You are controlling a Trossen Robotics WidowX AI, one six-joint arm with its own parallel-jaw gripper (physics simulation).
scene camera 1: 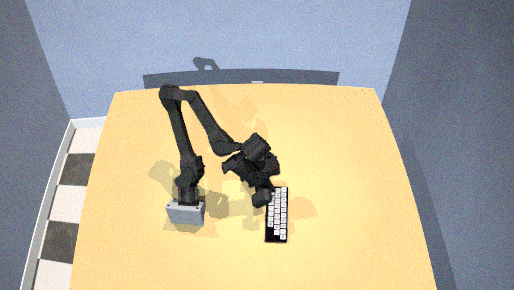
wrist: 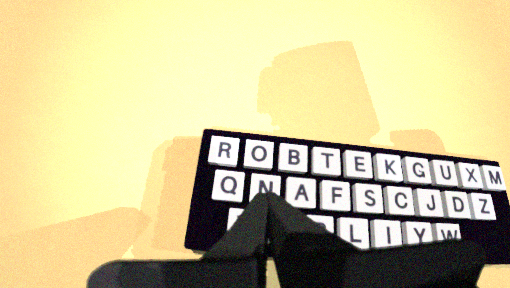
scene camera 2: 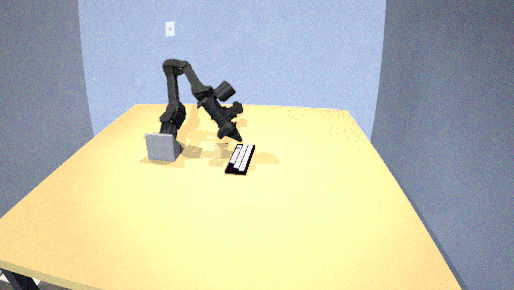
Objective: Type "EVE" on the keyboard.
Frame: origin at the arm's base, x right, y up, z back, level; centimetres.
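Seen in the pictures: gripper, between the fingertips: (scene camera 1: pixel 275 191) (wrist: pixel 265 201) (scene camera 2: pixel 241 141); arm's base, origin of its link: (scene camera 1: pixel 188 203) (scene camera 2: pixel 166 140).
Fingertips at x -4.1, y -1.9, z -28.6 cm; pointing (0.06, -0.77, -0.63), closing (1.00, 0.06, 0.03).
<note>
Pixels of each thing's top centre, then the offset from my fingertips to it. Level surfaces: height alone.
- black keyboard, centre of its top: (wrist: pixel 377 198) (scene camera 1: pixel 277 212) (scene camera 2: pixel 241 155) dx +7.0, dy -2.3, dz +0.0 cm
- N key, centre of its top: (wrist: pixel 265 188) dx +0.4, dy -2.3, dz -1.1 cm
- E key, centre of its top: (wrist: pixel 359 163) dx +6.3, dy -2.3, dz -2.2 cm
- wooden table, height of its surface: dy -4.1 cm
The black keyboard (scene camera 1: pixel 270 235) (scene camera 2: pixel 233 169) (wrist: pixel 202 215) with white letter keys lies flat on the table. My gripper (scene camera 2: pixel 241 140) (wrist: pixel 265 201) is shut and empty. In the wrist view its tips overlap the lower part of the N key (wrist: pixel 265 186), and scene camera 2 shows them above the keyboard's far end. The E key (wrist: pixel 359 164) is uncovered in the top row, between T and K, to the right of the tips. The fingers hide part of the third row. The V key cannot be made out; the readable third-row keys are L, I, Y and W.
The arm's grey base (scene camera 1: pixel 185 214) (scene camera 2: pixel 162 147) stands on the wooden table (scene camera 1: pixel 340 240) (scene camera 2: pixel 300 225), left of the keyboard in both scene views. The arm's shadows fall around the keyboard. Blue and grey walls stand beyond the table.
</note>
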